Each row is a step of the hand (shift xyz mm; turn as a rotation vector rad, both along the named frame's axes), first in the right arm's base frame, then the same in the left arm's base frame.
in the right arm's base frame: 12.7 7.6 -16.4 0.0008 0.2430 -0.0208
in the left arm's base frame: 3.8 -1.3 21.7 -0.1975 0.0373 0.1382
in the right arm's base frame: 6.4 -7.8 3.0 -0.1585 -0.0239 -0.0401
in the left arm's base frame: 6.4 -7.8 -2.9 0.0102 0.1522 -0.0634
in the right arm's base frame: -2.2 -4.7 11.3 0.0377 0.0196 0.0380
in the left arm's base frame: -1.9 -4.6 -11.4 -0.0281 -0.0495 0.0022
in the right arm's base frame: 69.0 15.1 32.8 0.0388 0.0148 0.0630
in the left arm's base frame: -15.9 -73.8 19.2 -0.0359 -0.0641 -0.0172
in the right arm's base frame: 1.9 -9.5 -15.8 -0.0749 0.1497 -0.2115
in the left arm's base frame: 16.1 5.6 7.2 -0.0395 0.1906 0.1867
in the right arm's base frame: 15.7 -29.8 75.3 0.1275 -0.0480 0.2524
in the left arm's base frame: -8.1 -56.0 -60.0 -0.0573 -0.2451 -0.1374
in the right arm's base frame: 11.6 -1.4 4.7 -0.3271 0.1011 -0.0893
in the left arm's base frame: 1.1 -12.4 1.8 -0.1044 0.3343 -0.0501
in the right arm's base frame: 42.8 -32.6 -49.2 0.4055 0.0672 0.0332
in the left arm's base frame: 59.7 -14.0 39.4 0.0024 -0.3525 0.2141
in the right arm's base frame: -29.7 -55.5 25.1 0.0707 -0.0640 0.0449
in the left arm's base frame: 29.7 5.8 -60.6 0.0462 -0.0904 -0.0285
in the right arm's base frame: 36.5 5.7 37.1 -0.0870 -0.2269 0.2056
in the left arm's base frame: -16.0 -49.6 -4.8 0.0781 -0.0594 -0.3028
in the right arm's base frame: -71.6 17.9 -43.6 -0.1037 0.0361 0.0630
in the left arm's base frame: -7.6 85.3 3.8 -0.0808 0.0587 -0.0778
